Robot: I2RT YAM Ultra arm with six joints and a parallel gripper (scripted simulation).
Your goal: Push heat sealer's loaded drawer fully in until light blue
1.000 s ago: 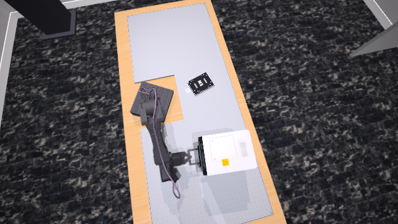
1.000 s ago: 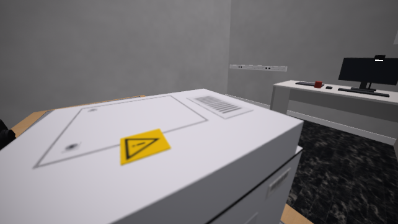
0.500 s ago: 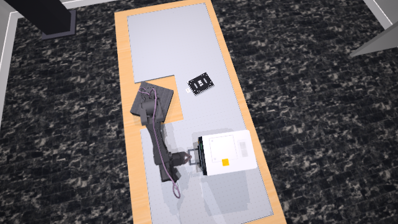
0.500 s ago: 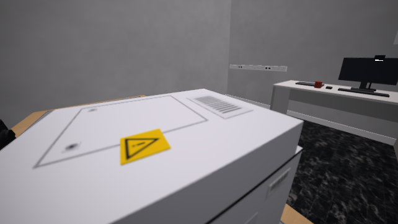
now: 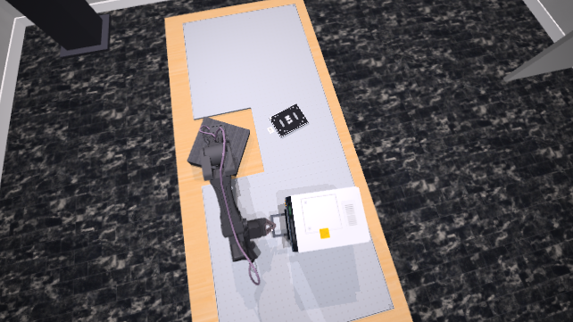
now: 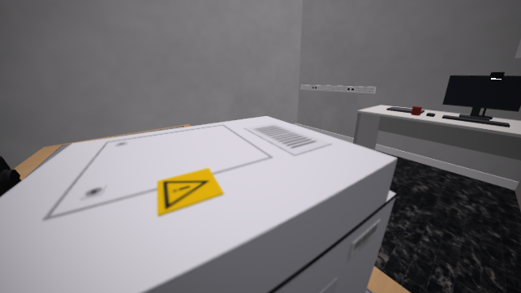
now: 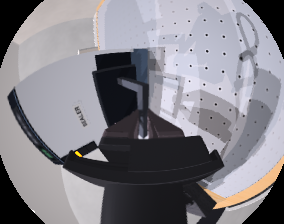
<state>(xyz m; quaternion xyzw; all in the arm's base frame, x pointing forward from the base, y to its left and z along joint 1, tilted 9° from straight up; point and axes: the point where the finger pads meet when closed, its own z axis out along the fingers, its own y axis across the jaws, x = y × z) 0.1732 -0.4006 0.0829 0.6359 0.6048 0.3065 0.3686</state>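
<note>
Right now the sealer drawer is 120 mm ahead of my hand, 10 mm to the right of it and 10 mm below it.
</note>
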